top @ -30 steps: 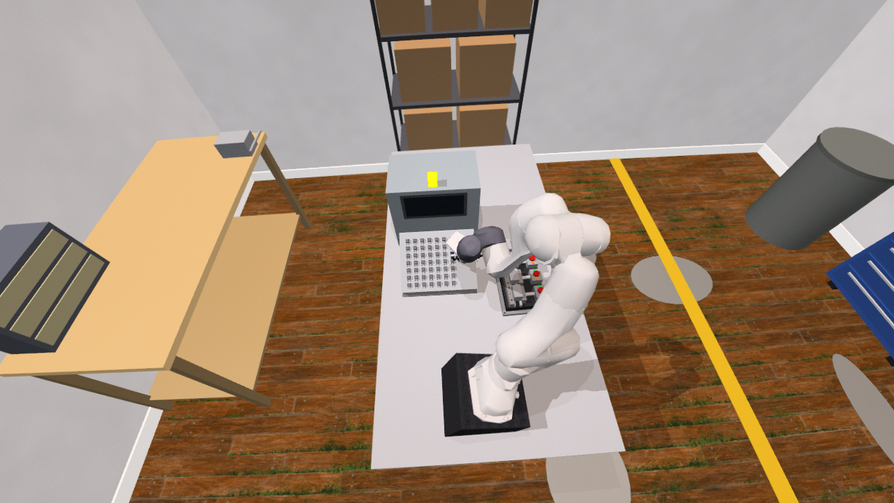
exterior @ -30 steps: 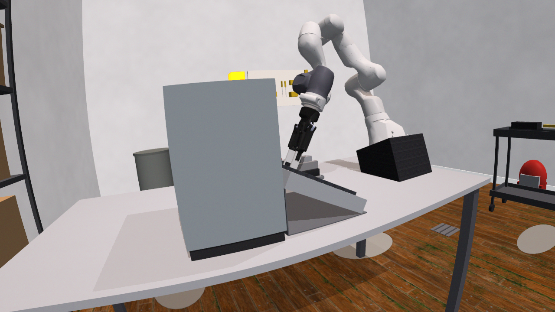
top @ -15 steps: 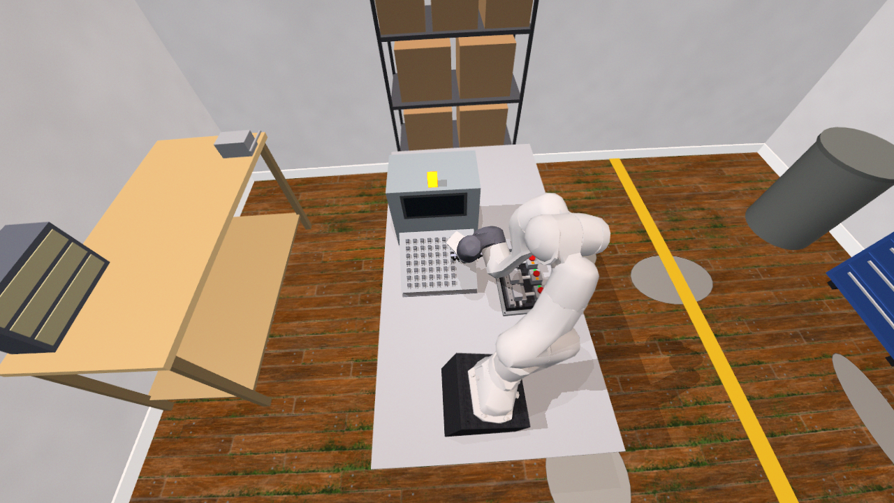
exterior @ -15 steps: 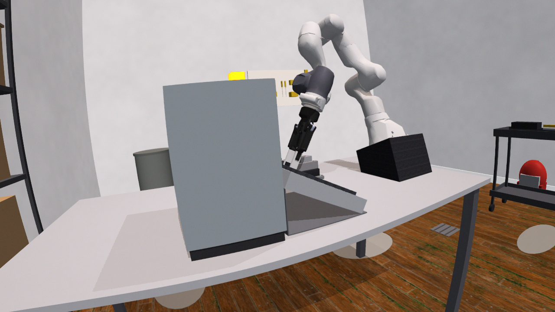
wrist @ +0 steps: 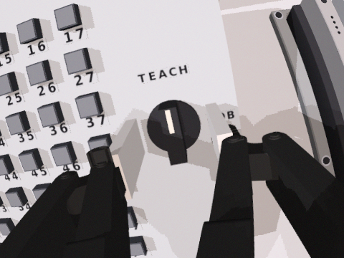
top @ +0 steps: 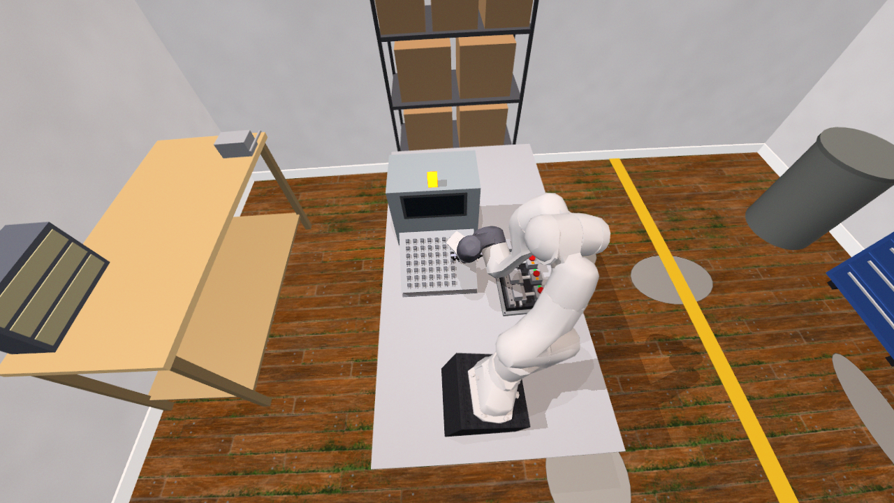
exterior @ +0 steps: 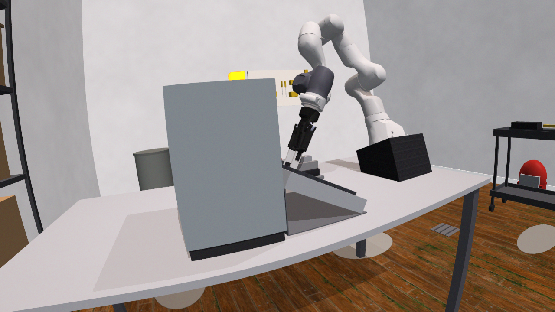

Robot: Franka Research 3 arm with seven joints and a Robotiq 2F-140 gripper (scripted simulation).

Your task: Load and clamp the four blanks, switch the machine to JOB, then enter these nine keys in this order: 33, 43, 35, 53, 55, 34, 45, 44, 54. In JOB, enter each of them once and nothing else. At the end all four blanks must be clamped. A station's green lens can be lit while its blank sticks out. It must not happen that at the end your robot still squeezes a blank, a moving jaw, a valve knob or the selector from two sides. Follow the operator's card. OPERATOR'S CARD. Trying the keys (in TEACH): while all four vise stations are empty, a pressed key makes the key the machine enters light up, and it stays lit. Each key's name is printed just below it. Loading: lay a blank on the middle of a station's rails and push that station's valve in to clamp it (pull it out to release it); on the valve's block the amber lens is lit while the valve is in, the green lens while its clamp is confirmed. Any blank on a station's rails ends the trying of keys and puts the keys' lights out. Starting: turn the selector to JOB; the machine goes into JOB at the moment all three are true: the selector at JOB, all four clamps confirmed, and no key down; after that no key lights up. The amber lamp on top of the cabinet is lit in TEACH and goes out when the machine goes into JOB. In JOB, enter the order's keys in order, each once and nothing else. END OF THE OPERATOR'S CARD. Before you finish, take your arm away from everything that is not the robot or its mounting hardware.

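My gripper is now 2 cm short of the selector knob and 2 cm above it. Also, from my hand: keypad (2 cm ahead, 12 cm to the left, 7 cm below).
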